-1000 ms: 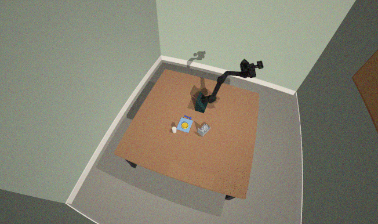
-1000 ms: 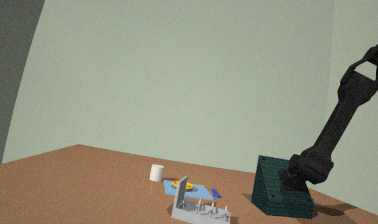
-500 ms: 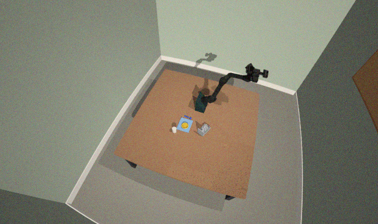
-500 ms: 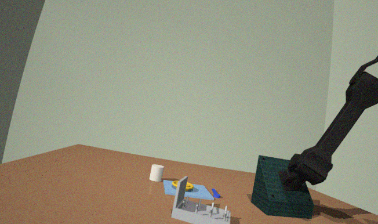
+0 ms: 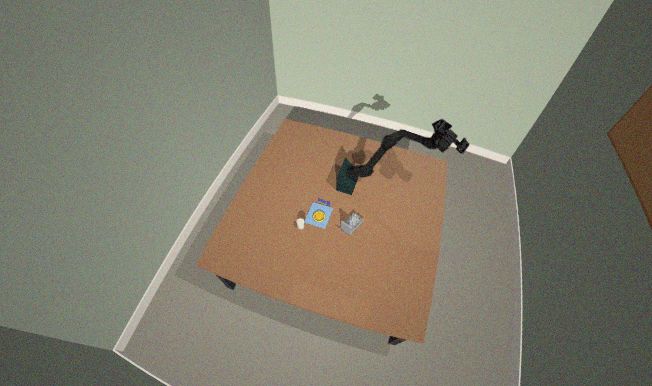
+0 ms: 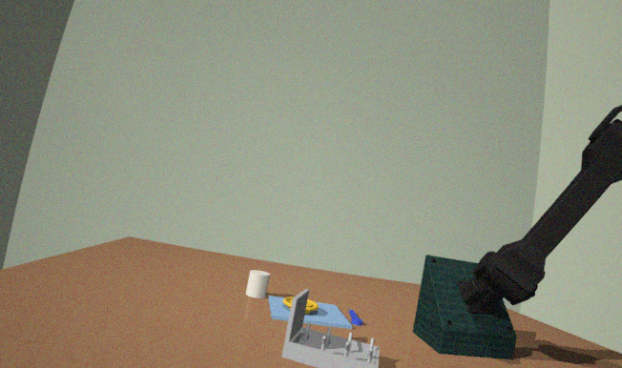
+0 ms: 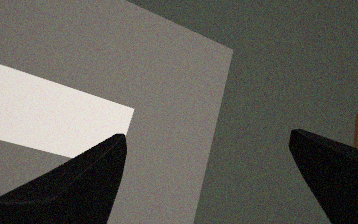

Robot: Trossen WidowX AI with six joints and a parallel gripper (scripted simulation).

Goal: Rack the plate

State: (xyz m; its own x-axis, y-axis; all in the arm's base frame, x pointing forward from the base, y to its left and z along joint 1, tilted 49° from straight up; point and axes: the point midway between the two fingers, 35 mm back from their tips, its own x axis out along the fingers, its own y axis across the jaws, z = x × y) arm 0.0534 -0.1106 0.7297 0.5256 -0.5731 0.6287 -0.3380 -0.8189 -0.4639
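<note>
Right now my gripper tip is 67 cm above the yellow plate, 58 cm to the left of it and 20 cm short of it. Also, from my gripper tip: blue spoon (68 cm below, 58 cm to the right, 8 cm ahead); then light-blue pad (68 cm below, 59 cm to the right, 18 cm ahead); then grey dish rack (66 cm below, 38 cm to the right, 19 cm ahead).
</note>
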